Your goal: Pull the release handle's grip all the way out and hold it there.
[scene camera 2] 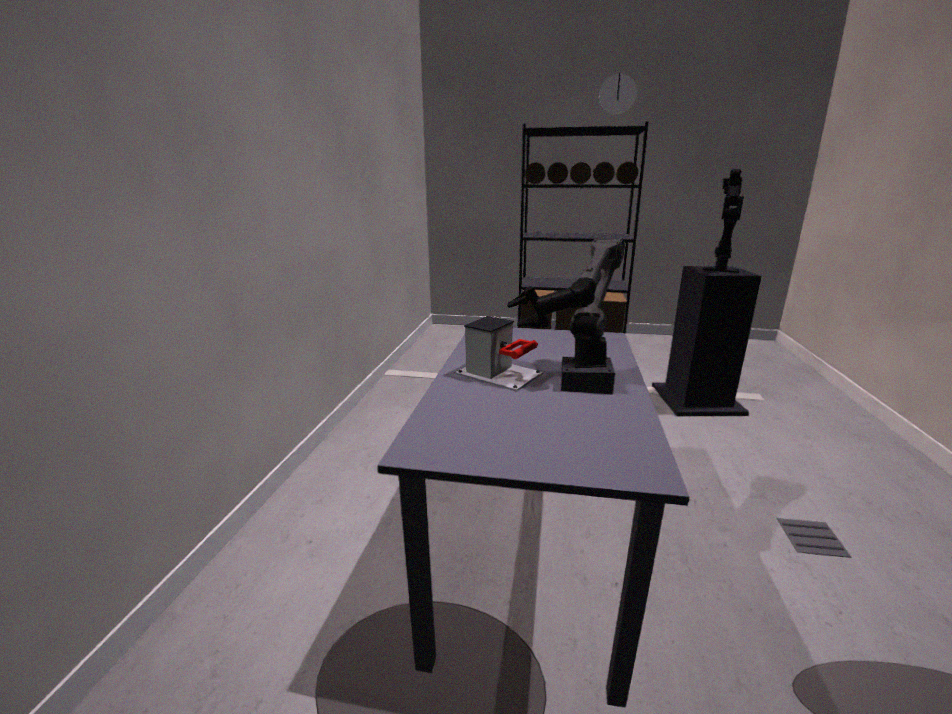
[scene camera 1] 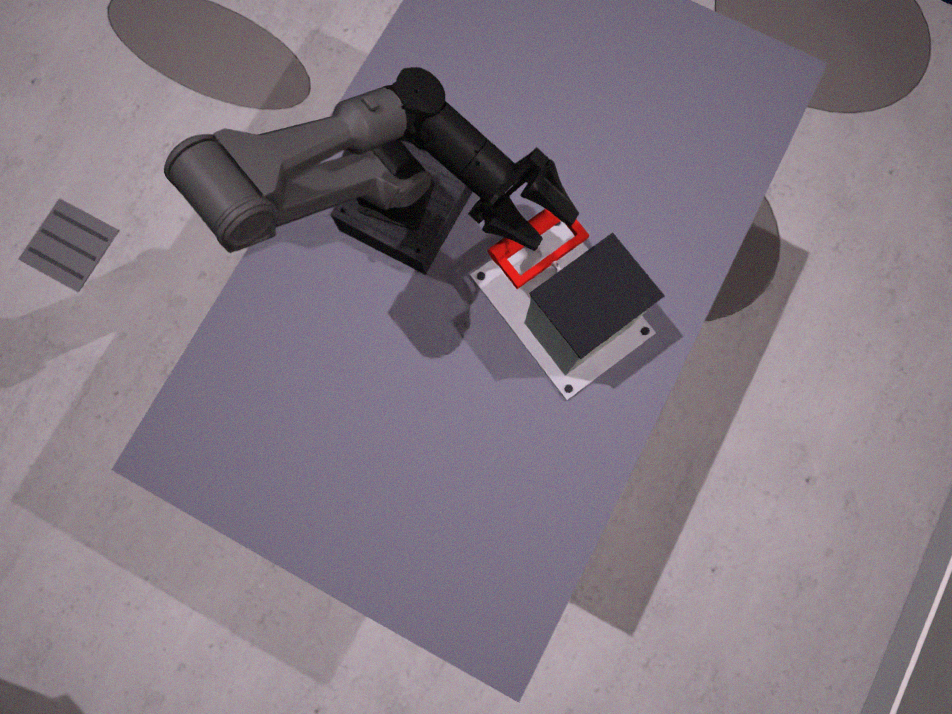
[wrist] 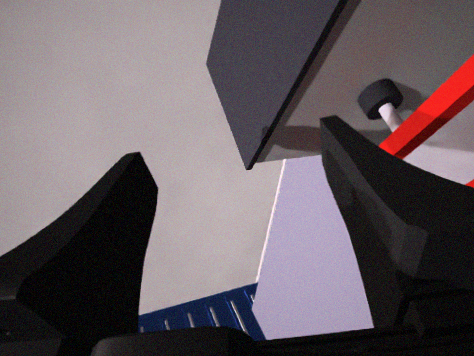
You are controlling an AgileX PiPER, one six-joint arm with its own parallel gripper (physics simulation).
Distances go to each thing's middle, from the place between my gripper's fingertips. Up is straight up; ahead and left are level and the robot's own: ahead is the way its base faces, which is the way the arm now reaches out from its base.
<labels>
Now: hand 40 mm short of the white base plate (scene camera 1: 512, 304), 20 mm to the left of it and 210 mm above it.
</labels>
